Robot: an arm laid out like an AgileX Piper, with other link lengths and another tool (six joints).
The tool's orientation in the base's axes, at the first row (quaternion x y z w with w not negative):
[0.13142 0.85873 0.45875 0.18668]
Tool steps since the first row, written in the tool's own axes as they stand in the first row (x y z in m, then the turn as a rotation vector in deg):
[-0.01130 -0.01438 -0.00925 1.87 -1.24 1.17]
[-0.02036 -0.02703 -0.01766 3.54 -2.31 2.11]
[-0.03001 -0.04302 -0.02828 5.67 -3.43 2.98]
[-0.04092 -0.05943 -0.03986 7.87 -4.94 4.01]
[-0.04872 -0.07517 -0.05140 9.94 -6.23 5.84]
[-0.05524 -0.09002 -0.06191 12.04 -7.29 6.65]
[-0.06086 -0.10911 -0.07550 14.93 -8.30 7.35]
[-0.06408 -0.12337 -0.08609 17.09 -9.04 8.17]
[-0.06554 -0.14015 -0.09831 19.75 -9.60 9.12]
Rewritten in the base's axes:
[0.00526 -0.01915 -0.00506 -1.23 0.93 -2.01]
[0.00897 -0.03585 -0.00955 -2.37 1.71 -3.72]
[0.01206 -0.05623 -0.01560 -3.95 2.58 -5.52]
[0.01583 -0.07806 -0.02125 -5.55 3.40 -7.75]
[0.01687 -0.09825 -0.02699 -6.67 4.87 -10.18]
[0.01727 -0.11669 -0.03276 -8.25 5.72 -11.90]
[0.01527 -0.13936 -0.04069 -10.58 6.84 -13.68]
[0.01270 -0.15623 -0.04658 -12.20 7.90 -15.15]
[0.00771 -0.17497 -0.05411 -14.19 9.35 -16.63]

